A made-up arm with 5 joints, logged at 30 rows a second.
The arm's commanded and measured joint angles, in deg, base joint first. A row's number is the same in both.
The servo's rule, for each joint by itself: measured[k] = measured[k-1] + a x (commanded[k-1-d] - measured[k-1]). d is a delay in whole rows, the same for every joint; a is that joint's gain. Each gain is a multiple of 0.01, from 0.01 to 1. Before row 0 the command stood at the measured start. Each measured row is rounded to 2 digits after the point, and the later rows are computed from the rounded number. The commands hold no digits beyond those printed.
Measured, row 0:
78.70, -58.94, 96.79, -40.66, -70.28
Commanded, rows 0 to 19:
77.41, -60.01, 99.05, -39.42, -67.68
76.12, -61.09, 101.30, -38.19, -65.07
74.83, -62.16, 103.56, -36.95, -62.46
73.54, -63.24, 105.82, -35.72, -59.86
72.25, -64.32, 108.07, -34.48, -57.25
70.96, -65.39, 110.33, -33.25, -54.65
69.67, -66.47, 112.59, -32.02, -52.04
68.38, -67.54, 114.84, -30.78, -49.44
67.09, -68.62, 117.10, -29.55, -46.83
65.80, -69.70, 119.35, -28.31, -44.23
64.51, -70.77, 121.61, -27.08, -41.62
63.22, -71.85, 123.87, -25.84, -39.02
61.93, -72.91, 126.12, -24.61, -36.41
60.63, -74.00, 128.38, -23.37, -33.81
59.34, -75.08, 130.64, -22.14, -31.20
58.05, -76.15, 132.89, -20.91, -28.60
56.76, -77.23, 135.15, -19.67, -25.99
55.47, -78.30, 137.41, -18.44, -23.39
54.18, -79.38, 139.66, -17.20, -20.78
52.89, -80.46, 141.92, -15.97, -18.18
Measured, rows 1 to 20:
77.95, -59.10, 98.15, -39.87, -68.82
76.89, -59.40, 100.04, -38.79, -66.72
75.70, -59.81, 102.15, -37.61, -64.33
74.45, -60.32, 104.35, -36.40, -61.83
73.17, -60.92, 106.58, -35.17, -59.27
71.89, -61.59, 108.83, -33.94, -56.68
70.60, -62.32, 111.09, -32.71, -54.08
69.31, -63.10, 113.34, -31.47, -51.48
68.02, -63.93, 115.60, -30.24, -48.88
66.73, -64.80, 117.85, -29.00, -46.28
65.44, -65.70, 120.11, -27.77, -43.67
64.15, -66.62, 122.37, -26.53, -41.07
62.86, -67.56, 124.62, -25.30, -38.46
61.57, -68.53, 126.88, -24.06, -35.86
60.28, -69.51, 129.14, -22.83, -33.25
58.99, -70.51, 131.39, -21.60, -30.65
57.70, -71.52, 133.65, -20.36, -28.04
56.41, -72.54, 135.91, -19.13, -25.44
55.12, -73.57, 138.16, -17.89, -22.83
53.83, -74.60, 140.42, -16.66, -20.23
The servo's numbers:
d 0
a 0.58 0.15 0.60 0.64 0.56

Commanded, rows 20 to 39:
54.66, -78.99, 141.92, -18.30, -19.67
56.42, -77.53, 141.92, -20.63, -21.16
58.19, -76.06, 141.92, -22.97, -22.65
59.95, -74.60, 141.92, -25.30, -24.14
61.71, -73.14, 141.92, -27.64, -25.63
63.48, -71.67, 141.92, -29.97, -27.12
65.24, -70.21, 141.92, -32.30, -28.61
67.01, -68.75, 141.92, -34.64, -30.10
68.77, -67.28, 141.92, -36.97, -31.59
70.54, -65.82, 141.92, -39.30, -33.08
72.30, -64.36, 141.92, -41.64, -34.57
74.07, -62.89, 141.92, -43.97, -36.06
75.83, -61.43, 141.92, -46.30, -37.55
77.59, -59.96, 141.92, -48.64, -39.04
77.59, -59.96, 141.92, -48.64, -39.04
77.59, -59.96, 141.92, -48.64, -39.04
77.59, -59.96, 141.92, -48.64, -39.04
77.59, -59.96, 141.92, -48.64, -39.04
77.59, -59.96, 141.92, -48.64, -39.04
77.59, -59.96, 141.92, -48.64, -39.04
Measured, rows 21 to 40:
54.31, -75.26, 141.32, -17.71, -19.92
55.53, -75.60, 141.68, -19.58, -20.61
57.07, -75.67, 141.82, -21.75, -21.75
58.74, -75.51, 141.88, -24.02, -23.09
60.46, -75.15, 141.90, -26.34, -24.51
62.21, -74.63, 141.91, -28.66, -25.97
63.97, -73.97, 141.92, -30.99, -27.45
65.73, -73.19, 141.92, -33.33, -28.93
67.49, -72.30, 141.92, -35.66, -30.42
69.26, -71.33, 141.92, -37.99, -31.91
71.02, -70.28, 141.92, -40.33, -33.40
72.79, -69.17, 141.92, -42.66, -34.89
74.55, -68.01, 141.92, -44.99, -36.38
76.31, -66.80, 141.92, -47.33, -37.87
77.05, -65.77, 141.92, -48.17, -38.53
77.36, -64.90, 141.92, -48.47, -38.82
77.49, -64.16, 141.92, -48.58, -38.94
77.55, -63.53, 141.92, -48.62, -39.00
77.57, -62.99, 141.92, -48.63, -39.02
77.58, -62.54, 141.92, -48.64, -39.03

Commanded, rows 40 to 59:
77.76, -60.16, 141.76, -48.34, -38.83
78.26, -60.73, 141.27, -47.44, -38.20
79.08, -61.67, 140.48, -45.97, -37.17
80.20, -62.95, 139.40, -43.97, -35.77
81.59, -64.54, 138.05, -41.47, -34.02
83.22, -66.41, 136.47, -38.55, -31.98
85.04, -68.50, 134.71, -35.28, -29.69
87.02, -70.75, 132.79, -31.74, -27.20
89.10, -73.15, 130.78, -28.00, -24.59
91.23, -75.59, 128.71, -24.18, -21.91
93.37, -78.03, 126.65, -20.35, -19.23
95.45, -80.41, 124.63, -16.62, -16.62
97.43, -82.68, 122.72, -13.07, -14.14
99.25, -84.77, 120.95, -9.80, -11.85
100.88, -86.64, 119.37, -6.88, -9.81
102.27, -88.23, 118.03, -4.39, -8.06
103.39, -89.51, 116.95, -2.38, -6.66
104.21, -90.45, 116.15, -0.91, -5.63
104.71, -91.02, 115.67, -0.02, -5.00
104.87, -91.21, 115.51, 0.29, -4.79
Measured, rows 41 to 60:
77.68, -62.18, 141.82, -48.45, -38.92
78.02, -61.96, 141.49, -47.80, -38.52
78.63, -61.92, 140.88, -46.63, -37.76
79.54, -62.07, 139.99, -44.93, -36.65
80.73, -62.44, 138.83, -42.72, -35.18
82.17, -63.04, 137.41, -40.05, -33.39
83.83, -63.86, 135.79, -37.00, -31.32
85.68, -64.89, 133.99, -33.63, -29.01
87.66, -66.13, 132.06, -30.03, -26.53
89.73, -67.55, 130.05, -26.29, -23.94
91.84, -69.12, 128.01, -22.49, -21.30
93.93, -70.81, 125.98, -18.73, -18.68
95.96, -72.59, 124.02, -15.11, -16.14
97.87, -74.42, 122.18, -11.71, -13.74
99.62, -76.25, 120.49, -8.62, -11.54
101.16, -78.05, 119.01, -5.91, -9.59
102.45, -79.77, 117.77, -3.65, -7.95
103.47, -81.37, 116.80, -1.90, -6.65
104.19, -82.82, 116.12, -0.70, -5.73
104.58, -84.08, 115.75, -0.07, -5.20

